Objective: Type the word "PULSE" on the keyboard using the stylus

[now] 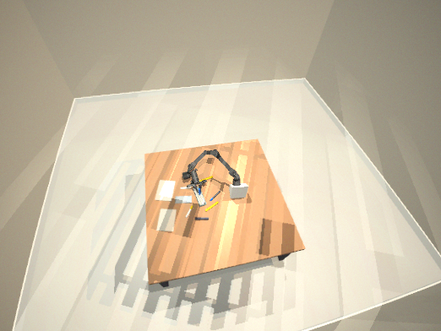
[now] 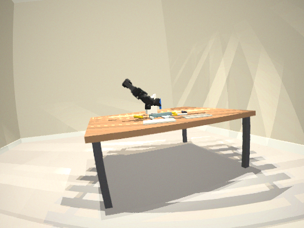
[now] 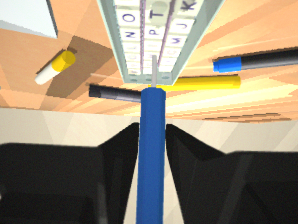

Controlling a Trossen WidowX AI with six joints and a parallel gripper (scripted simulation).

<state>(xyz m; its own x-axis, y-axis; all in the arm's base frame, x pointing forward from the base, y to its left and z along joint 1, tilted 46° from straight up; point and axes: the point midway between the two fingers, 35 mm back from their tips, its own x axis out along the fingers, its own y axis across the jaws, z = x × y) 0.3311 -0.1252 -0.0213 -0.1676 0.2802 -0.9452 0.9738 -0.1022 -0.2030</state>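
Now: the blue stylus 10 mm below my gripper tip. The rest, counted from my gripper tip: grey block: 150 mm ahead, 20 mm to the right, 90 mm below.
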